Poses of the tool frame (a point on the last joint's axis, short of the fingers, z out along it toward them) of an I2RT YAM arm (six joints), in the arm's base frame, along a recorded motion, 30 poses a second.
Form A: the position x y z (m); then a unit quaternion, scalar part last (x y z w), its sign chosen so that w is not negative.
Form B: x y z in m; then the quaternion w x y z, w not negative. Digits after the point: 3 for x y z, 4 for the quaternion.
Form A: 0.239 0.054 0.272 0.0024 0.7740 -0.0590 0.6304
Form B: 0.239 0.054 0.272 0.6304 0.0024 0.7740 -0.0590
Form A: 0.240 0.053 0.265 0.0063 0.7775 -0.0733 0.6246
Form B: 0.240 0.053 0.265 0.6246 0.0063 0.7775 -0.0733
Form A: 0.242 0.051 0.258 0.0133 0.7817 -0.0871 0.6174
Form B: 0.242 0.051 0.258 0.6174 0.0133 0.7817 -0.0871
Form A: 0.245 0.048 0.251 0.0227 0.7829 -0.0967 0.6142
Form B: 0.245 0.048 0.251 0.6142 0.0227 0.7829 -0.0967
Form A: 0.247 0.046 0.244 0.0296 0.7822 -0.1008 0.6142
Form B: 0.247 0.046 0.244 0.6142 0.0296 0.7822 -0.1008
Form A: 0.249 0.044 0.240 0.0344 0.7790 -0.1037 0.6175
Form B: 0.249 0.044 0.240 0.6175 0.0344 0.7790 -0.1037
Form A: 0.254 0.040 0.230 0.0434 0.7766 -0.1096 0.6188
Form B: 0.254 0.040 0.230 0.6188 0.0434 0.7766 -0.1096
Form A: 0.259 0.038 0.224 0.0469 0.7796 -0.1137 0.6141
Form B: 0.259 0.038 0.224 0.6141 0.0469 0.7796 -0.1137
